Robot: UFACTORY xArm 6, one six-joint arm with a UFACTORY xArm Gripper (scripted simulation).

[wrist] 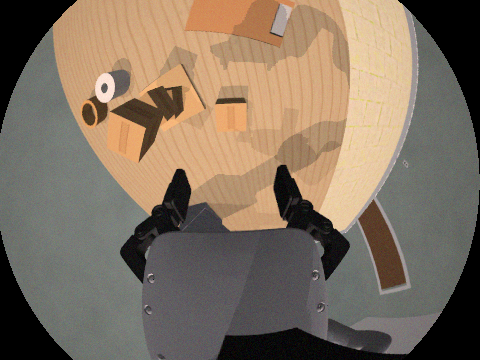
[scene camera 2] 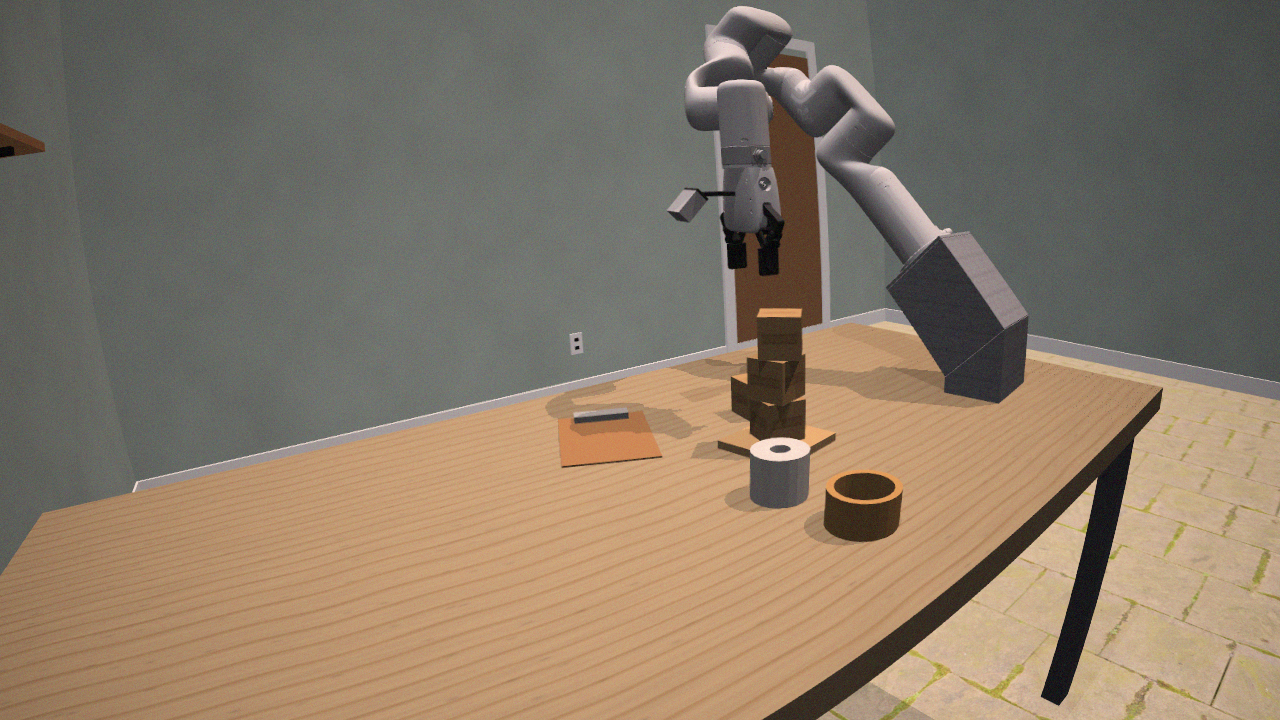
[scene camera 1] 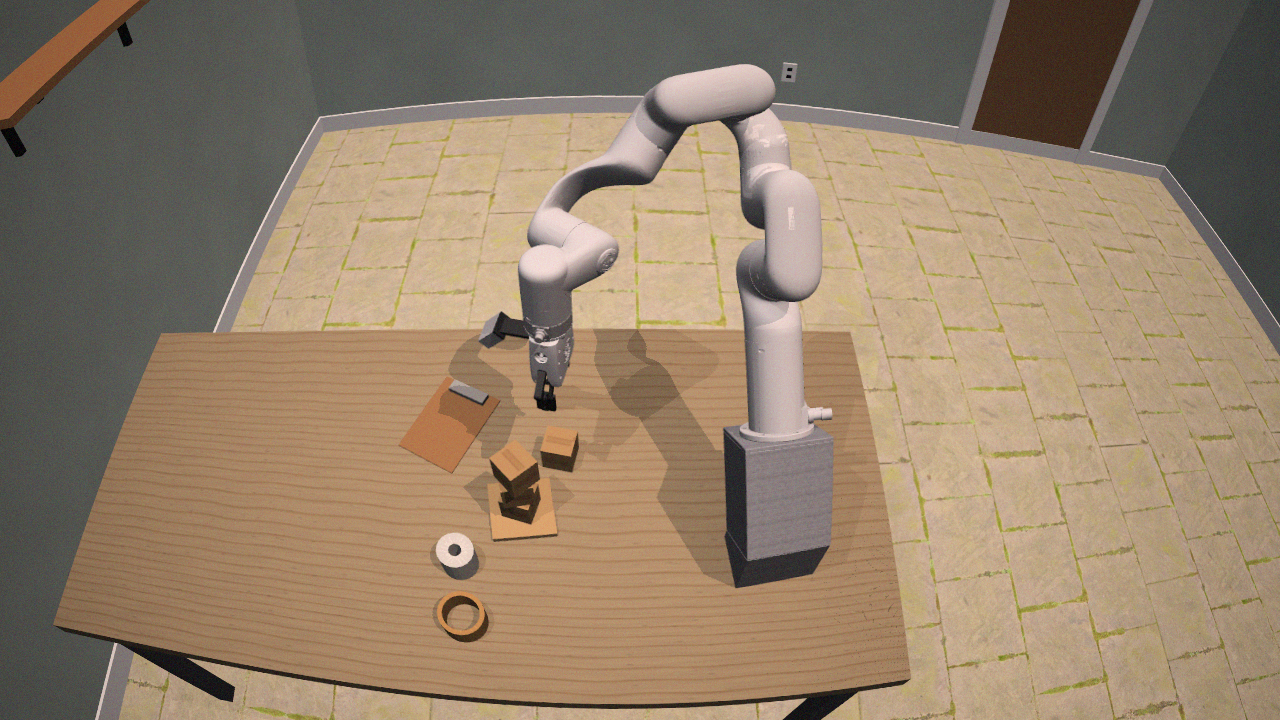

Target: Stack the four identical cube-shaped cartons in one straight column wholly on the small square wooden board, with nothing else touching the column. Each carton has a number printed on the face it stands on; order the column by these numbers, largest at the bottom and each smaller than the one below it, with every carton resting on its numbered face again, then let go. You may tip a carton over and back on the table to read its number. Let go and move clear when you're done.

Labels:
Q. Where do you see a square wooden board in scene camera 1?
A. At 503, 529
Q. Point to an orange clipboard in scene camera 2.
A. At 615, 435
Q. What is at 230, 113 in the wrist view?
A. A carton.

